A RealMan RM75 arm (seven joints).
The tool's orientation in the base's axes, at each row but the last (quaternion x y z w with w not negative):
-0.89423 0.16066 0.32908 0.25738
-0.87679 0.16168 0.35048 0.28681
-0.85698 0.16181 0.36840 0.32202
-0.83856 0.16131 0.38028 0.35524
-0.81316 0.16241 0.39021 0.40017
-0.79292 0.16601 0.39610 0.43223
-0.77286 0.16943 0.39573 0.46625
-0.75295 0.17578 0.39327 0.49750
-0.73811 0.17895 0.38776 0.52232
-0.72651 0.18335 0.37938 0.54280
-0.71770 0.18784 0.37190 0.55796
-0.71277 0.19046 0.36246 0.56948
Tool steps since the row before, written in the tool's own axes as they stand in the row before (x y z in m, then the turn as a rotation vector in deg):
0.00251 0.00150 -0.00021 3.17 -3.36 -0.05
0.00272 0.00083 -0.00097 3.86 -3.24 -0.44
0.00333 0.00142 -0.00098 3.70 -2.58 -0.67
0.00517 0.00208 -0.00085 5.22 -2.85 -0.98
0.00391 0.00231 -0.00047 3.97 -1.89 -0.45
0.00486 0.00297 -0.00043 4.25 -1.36 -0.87
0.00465 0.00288 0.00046 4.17 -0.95 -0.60
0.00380 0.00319 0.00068 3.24 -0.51 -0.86
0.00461 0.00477 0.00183 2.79 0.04 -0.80
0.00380 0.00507 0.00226 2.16 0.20 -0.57
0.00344 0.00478 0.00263 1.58 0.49 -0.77
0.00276 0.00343 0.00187 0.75 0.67 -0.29
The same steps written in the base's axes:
0.00126 -0.00164 -0.00208 3.88 2.34 -0.90
0.00201 -0.00147 -0.00168 4.51 1.95 -1.21
0.00204 -0.00184 -0.00255 4.18 1.31 -1.26
0.00273 -0.00206 -0.00448 5.49 1.28 -2.13
0.00142 -0.00163 -0.00402 3.87 1.03 -1.88
0.00148 -0.00166 -0.00526 3.93 0.40 -2.25
0.00090 -0.00057 -0.00538 3.50 0.42 -2.50
0.00001 -0.00033 -0.00500 2.73 -0.13 -2.01
-0.00097 0.00045 -0.00680 2.05 -0.35 -2.02
-0.00178 0.00091 -0.00642 1.46 -0.28 -1.68
-0.00188 0.00151 -0.00598 0.95 -0.64 -1.42
-0.00107 0.00121 -0.00450 0.13 -0.36 -0.98

